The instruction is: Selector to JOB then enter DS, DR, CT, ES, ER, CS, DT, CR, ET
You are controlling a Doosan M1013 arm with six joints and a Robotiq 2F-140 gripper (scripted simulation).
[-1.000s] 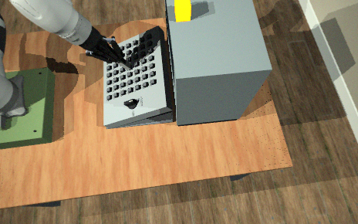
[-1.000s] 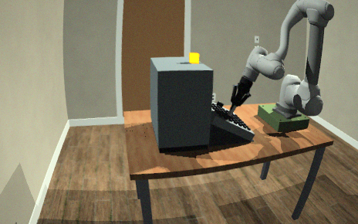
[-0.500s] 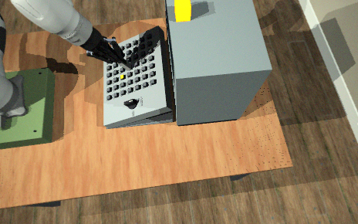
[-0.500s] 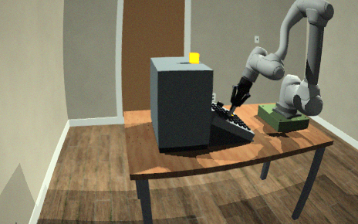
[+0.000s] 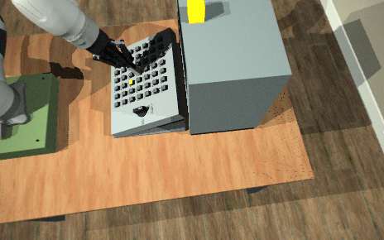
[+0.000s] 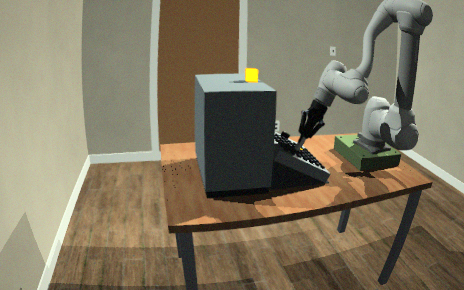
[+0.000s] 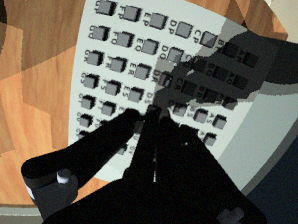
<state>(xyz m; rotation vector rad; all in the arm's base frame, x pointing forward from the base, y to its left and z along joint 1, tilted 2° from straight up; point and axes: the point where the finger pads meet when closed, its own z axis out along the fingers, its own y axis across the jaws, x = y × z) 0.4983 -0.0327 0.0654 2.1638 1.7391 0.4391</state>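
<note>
Right now my hand is 2 cm past the black selector knob, 16 cm to the left of it and 2 cm above it. From my hand the other things lie so: grey sloped keypad 3 cm ahead, 6 cm to the right, 6 cm below.
</note>
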